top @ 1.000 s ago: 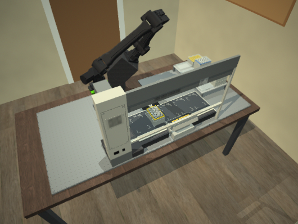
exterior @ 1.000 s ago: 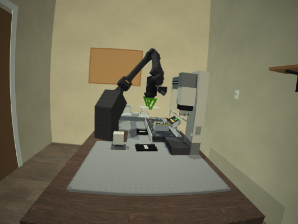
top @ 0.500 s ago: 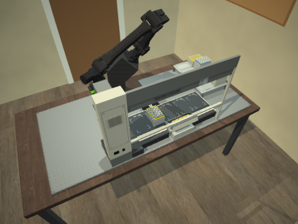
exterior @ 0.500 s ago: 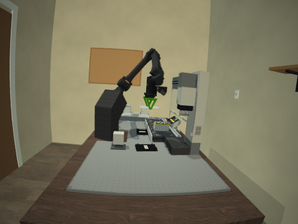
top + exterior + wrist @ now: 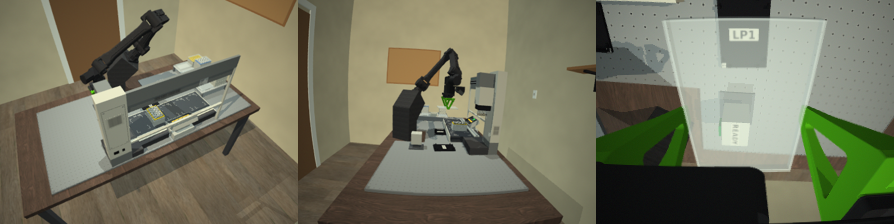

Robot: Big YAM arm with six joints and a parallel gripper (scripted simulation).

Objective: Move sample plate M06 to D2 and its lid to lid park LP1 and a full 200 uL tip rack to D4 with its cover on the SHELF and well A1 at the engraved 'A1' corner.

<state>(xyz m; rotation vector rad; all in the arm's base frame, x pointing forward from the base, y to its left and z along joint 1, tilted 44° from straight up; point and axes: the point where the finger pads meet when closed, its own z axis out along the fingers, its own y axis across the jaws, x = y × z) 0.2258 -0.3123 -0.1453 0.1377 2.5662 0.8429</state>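
My gripper is now 280 mm above the LP1 label. Also, from my hand: pipetting head (230 mm ahead, 90 mm above, 40 mm to the right); then white ready button box (220 mm below, 190 mm behind, 40 mm to the left); then dark lid park LP1 (290 mm below).
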